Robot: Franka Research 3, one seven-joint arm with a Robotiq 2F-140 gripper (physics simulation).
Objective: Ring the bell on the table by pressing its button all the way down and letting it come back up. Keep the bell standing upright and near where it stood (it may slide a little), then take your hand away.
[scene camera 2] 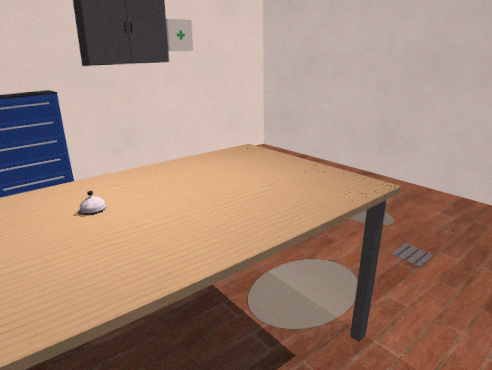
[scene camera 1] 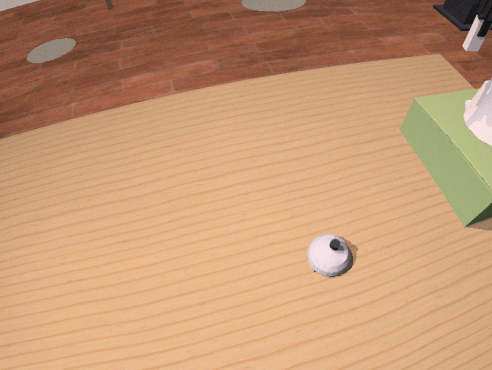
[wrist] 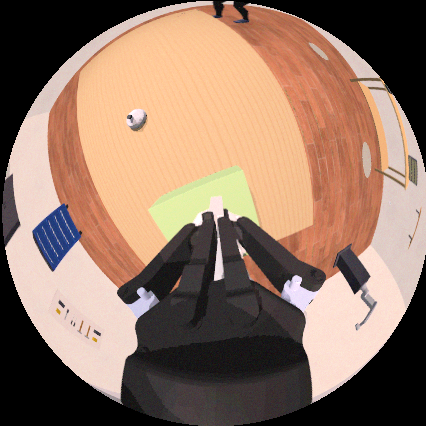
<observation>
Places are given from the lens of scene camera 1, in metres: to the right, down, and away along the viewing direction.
silver dome bell (scene camera 1: 325,261): 0.14, 0.14, 0.58
</observation>
